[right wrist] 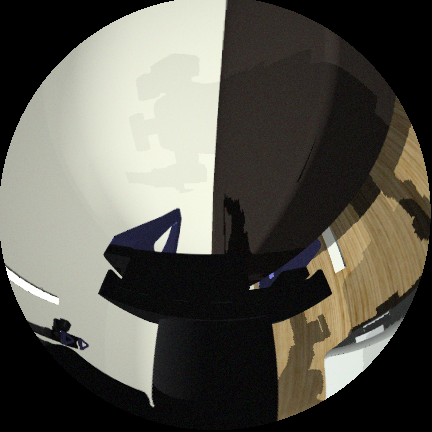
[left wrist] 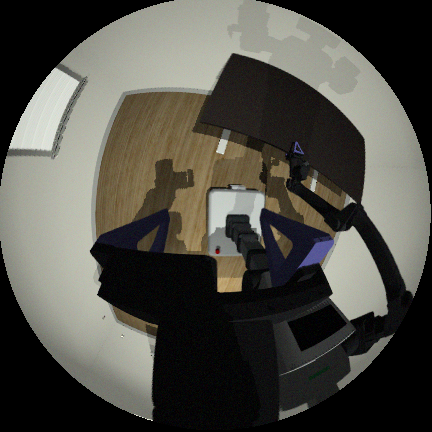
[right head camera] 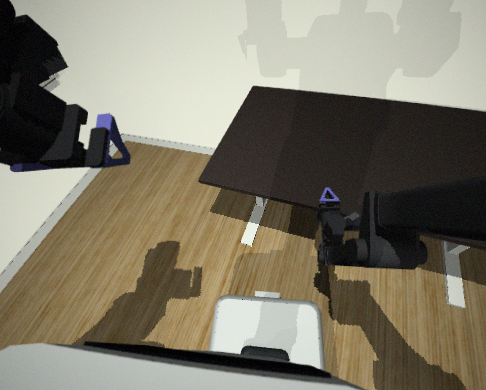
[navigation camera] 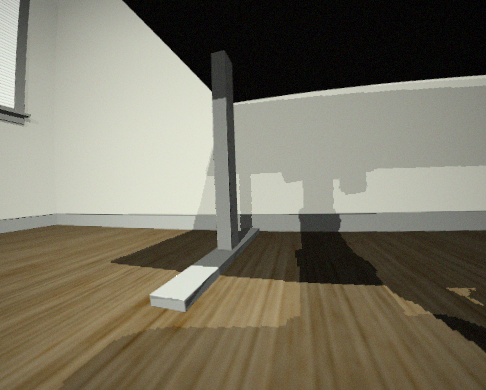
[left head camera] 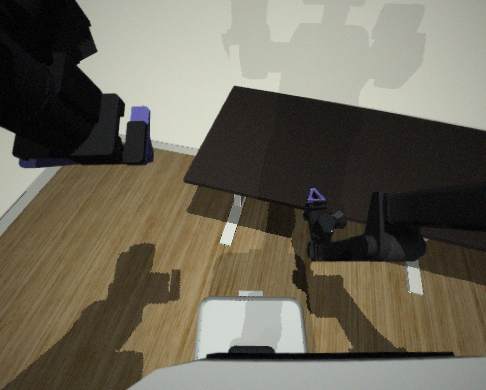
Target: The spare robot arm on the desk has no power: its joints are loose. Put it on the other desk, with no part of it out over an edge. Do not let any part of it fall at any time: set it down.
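Frame: origin at the left arm's base, x ahead, y left, z up, level; millimetres.
Seen in the pictures: left gripper, between the fingertips: (left wrist: 214,213) (right head camera: 101,161) (left head camera: 118,158); right gripper, between the fingertips: (right wrist: 214,212) (left wrist: 292,142) (right head camera: 326,193) (left head camera: 311,193).
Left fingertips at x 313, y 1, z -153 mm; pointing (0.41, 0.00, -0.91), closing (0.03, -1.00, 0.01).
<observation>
Offsets run from my left fingertips to a thing's top centre. "pt": to the spot under its first point. Level surfaces: height alone.
A dark desk @[dz -537 mm] (left head camera: 280,135) (right head camera: 300,135) (left wrist: 270,100) (right wrist: 280,125) stands against the wall. The spare robot arm does not show in these views. My right gripper (left head camera: 315,202) (right head camera: 329,201) (left wrist: 292,142) (right wrist: 214,212) is at the desk's near edge, with one finger above the top and the other partly hidden under it. Its fingers stand partly open; a gap shows between the upper finger and the top in the right wrist view. My left gripper (left head camera: 86,164) (left wrist: 214,213) is wide open and empty, high up at the left, away from the desk.
The desk's underside @[pt dx +642, dy -577, dz -562 mm] (navigation camera: 350,40), grey post (navigation camera: 225,150) and long white foot @[pt dx +420, dy -89, dz -1232 mm] (navigation camera: 185,287) show in the navigation camera. My white base (left head camera: 215,325) (left wrist: 217,200) stands in front of the desk on the wooden floor @[dz -1258 mm] (left head camera: 90,220). A window (left wrist: 45,110) is in the left wall.
</observation>
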